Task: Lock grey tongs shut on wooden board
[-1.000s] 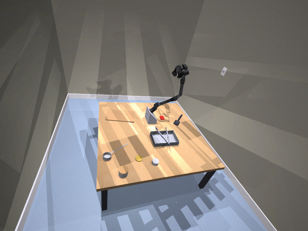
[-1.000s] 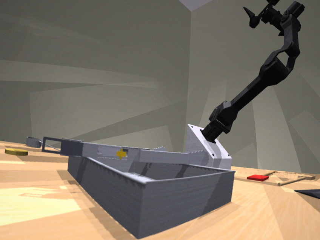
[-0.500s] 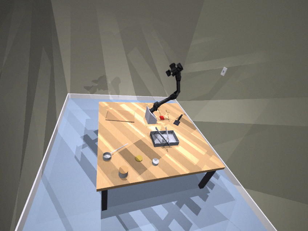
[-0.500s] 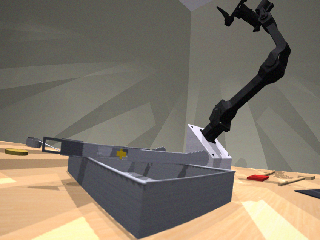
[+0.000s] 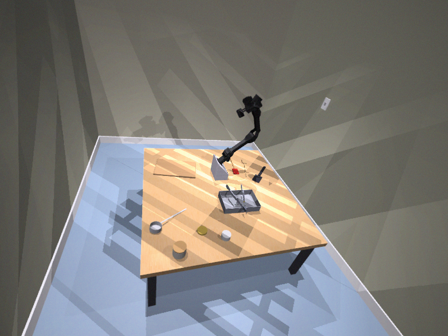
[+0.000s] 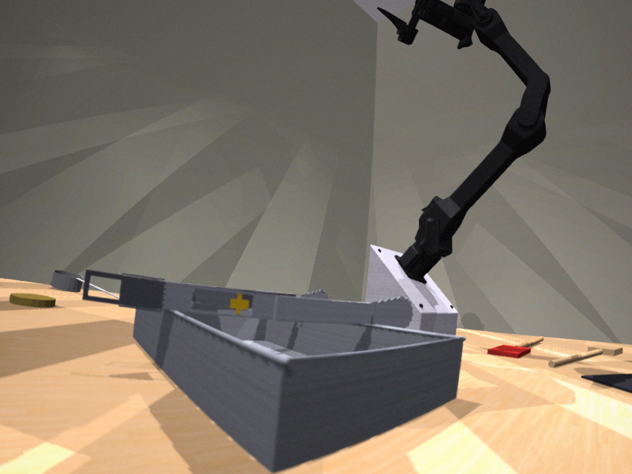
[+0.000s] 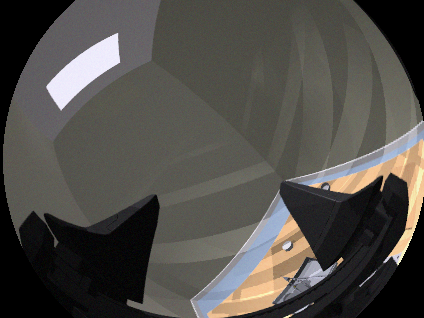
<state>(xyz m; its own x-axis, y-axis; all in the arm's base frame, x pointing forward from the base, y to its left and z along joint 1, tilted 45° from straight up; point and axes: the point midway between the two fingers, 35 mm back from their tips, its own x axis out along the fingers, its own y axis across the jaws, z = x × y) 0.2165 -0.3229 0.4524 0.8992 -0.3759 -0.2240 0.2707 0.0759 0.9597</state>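
The roasting tin lies 20 cm ahead of my gripper tip, 6 cm to the left of it and 70 cm below it. The rest, counted from my gripper tip: red spatula (31 cm behind, 13 cm to the left, 72 cm below); black spatula (20 cm behind, 38 cm to the left, 72 cm below); wooden board (24 cm behind, 45 cm to the right, 72 cm below).
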